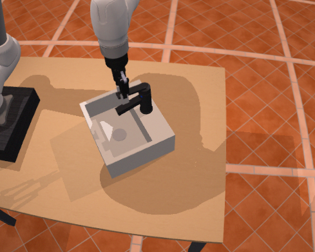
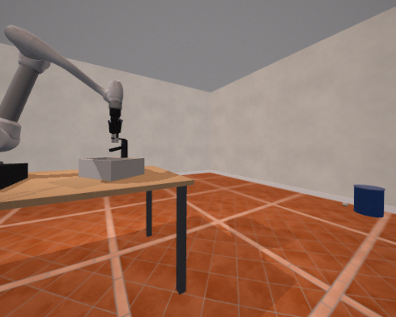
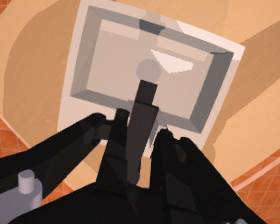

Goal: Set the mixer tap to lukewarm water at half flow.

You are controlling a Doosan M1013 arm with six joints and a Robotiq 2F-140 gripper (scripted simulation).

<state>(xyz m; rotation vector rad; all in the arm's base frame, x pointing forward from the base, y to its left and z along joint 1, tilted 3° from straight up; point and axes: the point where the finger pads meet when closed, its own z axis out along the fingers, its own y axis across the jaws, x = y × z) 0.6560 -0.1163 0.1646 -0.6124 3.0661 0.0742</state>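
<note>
My gripper is now 6 cm short of the black mixer tap, 2 cm to the right of it and 5 cm above it. The rest, counted from my hand: grey sink basin: 3 cm behind, 1 cm to the right, 23 cm below; then lever: 3 cm ahead, 1 cm to the left.
</note>
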